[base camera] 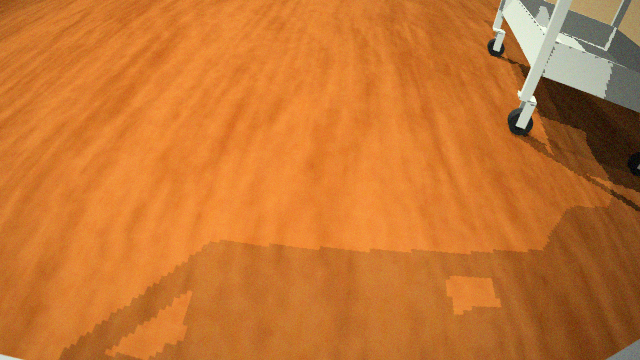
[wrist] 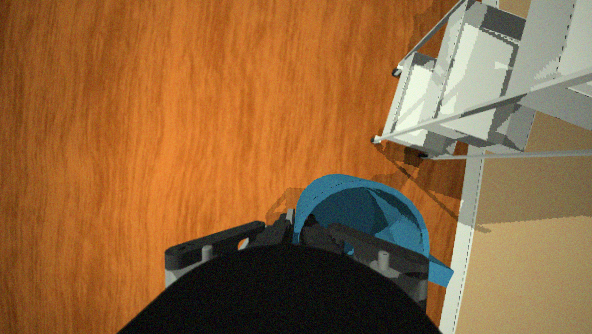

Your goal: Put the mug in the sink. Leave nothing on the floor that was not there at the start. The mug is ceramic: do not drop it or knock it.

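Places are measured from the arm's base along level axes (x up, y left, z back), in metres.
Pixels of known places: gripper, between the fingertips: (wrist: 297,218).
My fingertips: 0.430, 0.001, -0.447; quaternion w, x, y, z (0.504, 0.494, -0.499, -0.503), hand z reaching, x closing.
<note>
Behind a point stands the place of what it marks, as x, y, z.
The blue mug (wrist: 362,182) {0.489, -0.042, -0.491} is held above the floor in the wrist view, with its opening facing the camera and its handle sticking out at the lower right. My gripper (wrist: 297,218) {0.430, 0.001, -0.447} is shut on the mug's wall, with one finger inside the mug and one outside. The lower part of the mug is hidden behind the gripper. The mug and the gripper do not show in the base camera view. The sink does not show in either view.
A white wheeled cart (base camera: 545,50) {-0.216, -0.413, -0.630} (wrist: 447,65) {0.064, -0.474, -0.825} with several shelves stands at the right, near the wall (wrist: 525,270) {-0.073, -0.972, -0.052}. A white baseboard (wrist: 462,240) {-0.350, -0.959, -0.056} runs along the wall's foot. Shadows lie on the wooden floor (base camera: 300,150) {-0.396, -0.017, -0.525} (wrist: 150,125) {-0.396, 0.973, -0.738}.
</note>
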